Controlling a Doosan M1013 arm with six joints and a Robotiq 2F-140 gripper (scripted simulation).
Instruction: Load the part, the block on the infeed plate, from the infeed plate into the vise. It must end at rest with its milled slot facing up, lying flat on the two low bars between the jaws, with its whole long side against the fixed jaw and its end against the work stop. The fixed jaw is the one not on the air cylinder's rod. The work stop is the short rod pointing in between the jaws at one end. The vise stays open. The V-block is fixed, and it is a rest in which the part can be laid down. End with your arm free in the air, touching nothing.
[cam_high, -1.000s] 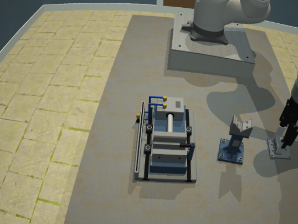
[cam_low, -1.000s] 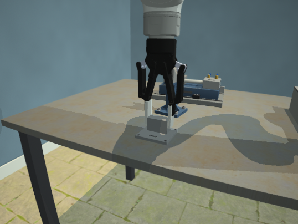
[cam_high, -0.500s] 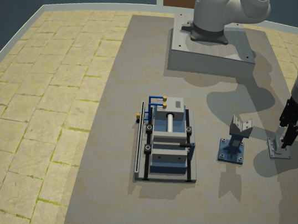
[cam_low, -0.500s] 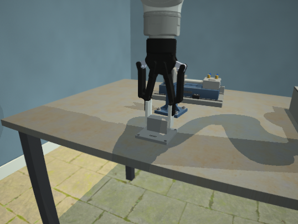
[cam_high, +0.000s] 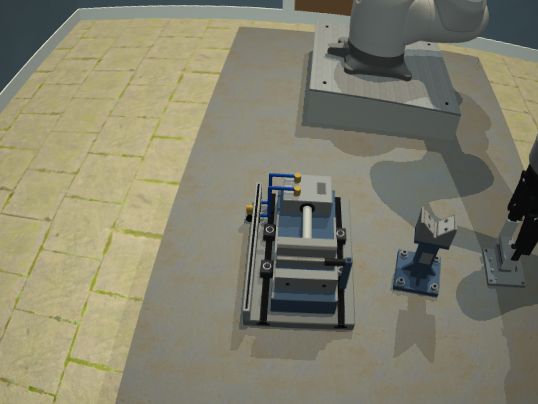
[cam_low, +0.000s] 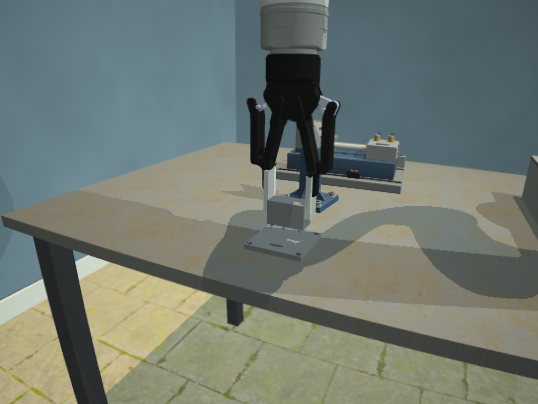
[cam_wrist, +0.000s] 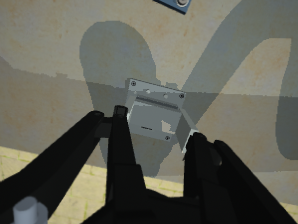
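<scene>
Now: hand 20 mm to the right of the infeed plate and 70 mm above it. Round my hand: part 30 mm below; then work stop 50 mm ahead, 360 mm to the right, 20 mm above; then blue pedestal 10 mm ahead, 190 mm to the right, 20 mm below.
</scene>
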